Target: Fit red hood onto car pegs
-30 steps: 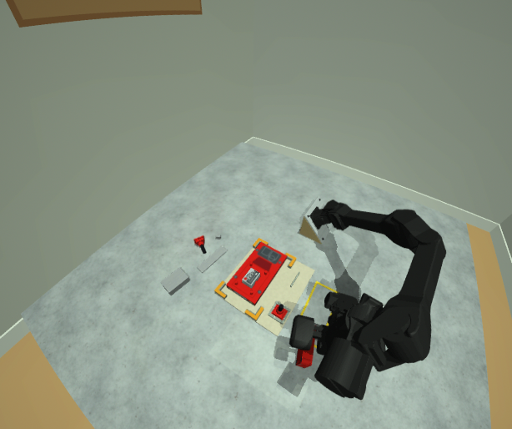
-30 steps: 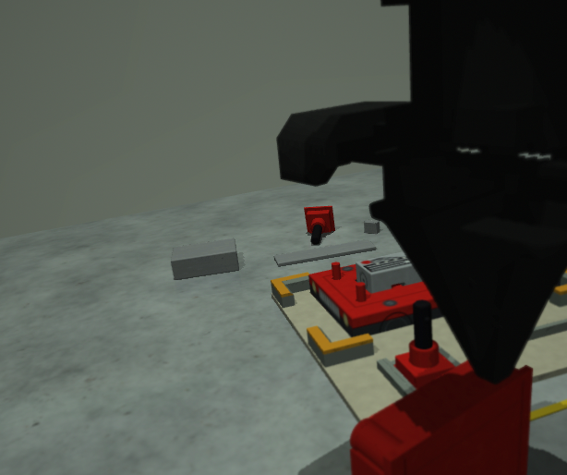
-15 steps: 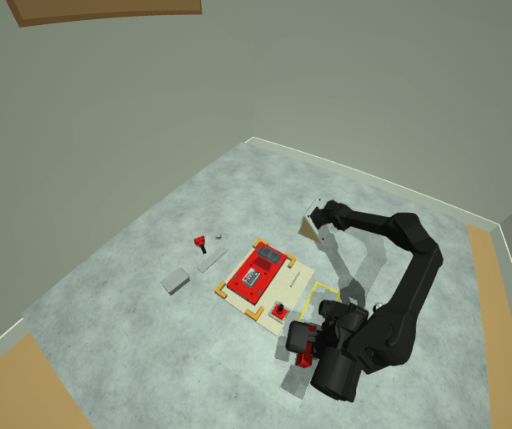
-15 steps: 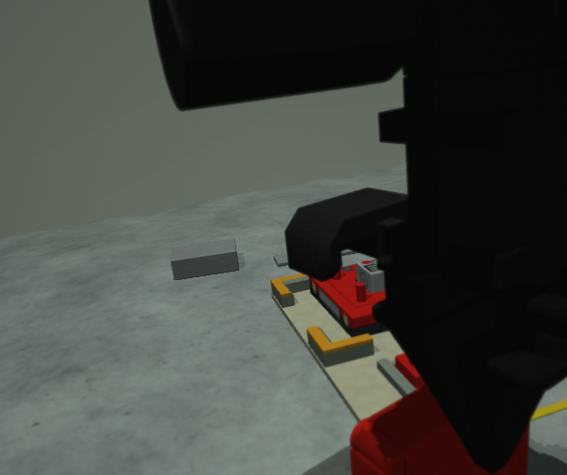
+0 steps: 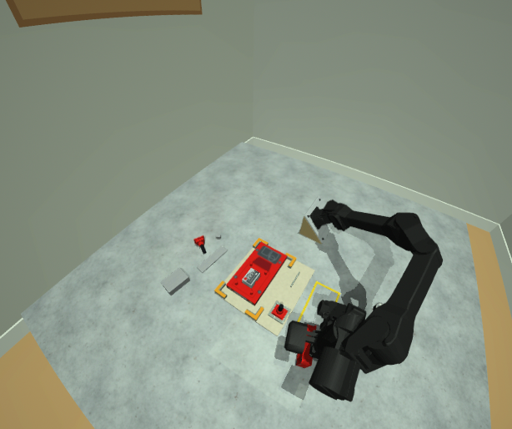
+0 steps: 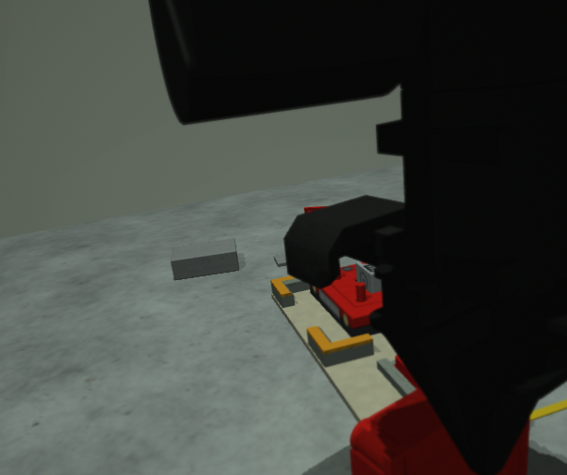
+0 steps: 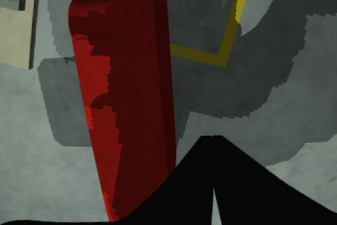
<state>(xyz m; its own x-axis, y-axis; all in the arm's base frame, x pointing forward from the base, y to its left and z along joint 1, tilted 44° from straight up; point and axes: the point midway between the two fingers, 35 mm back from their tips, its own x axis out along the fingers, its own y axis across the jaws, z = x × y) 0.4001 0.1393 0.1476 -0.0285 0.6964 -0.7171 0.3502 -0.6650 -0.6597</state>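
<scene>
My gripper tip is 30 mm to the left of the red hood and 20 mm above it. Also, from my gripper tip: small wheel: 220 mm behind, 120 mm to the left, 50 mm below; grey strip: 430 mm to the right, 60 mm behind, 50 mm below; engine block: 260 mm to the right, 70 mm behind, 30 mm below.
</scene>
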